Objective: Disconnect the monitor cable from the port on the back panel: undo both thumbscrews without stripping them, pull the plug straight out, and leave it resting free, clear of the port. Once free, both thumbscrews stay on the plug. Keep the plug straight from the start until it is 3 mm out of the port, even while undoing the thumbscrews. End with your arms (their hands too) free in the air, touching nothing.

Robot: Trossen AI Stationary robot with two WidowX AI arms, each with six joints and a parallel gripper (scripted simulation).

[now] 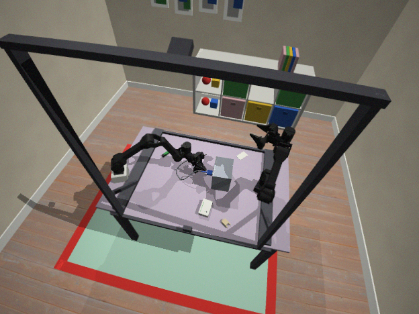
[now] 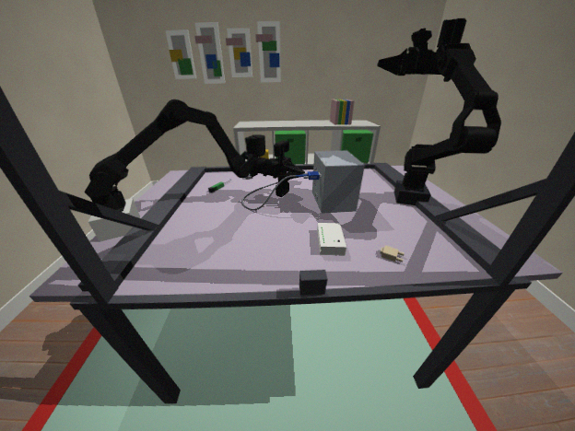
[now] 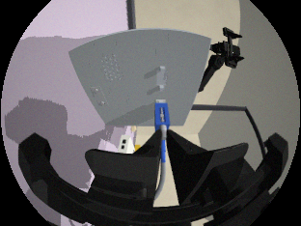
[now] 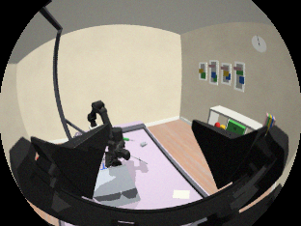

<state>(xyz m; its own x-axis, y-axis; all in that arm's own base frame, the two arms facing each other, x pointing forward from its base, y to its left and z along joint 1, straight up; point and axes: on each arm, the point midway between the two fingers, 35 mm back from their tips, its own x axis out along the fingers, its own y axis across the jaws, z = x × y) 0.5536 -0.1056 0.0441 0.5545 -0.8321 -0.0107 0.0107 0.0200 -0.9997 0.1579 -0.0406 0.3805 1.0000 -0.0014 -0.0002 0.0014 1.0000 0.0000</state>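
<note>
My left gripper is now 4 cm to the left of the blue plug and 4 cm past it. Round my left hand: back panel 8 cm to the right, 3 cm below, 1 cm behind; grey box 14 cm to the right, 3 cm below, 2 cm behind; white device 24 cm behind, 10 cm below, 4 cm to the right.
</note>
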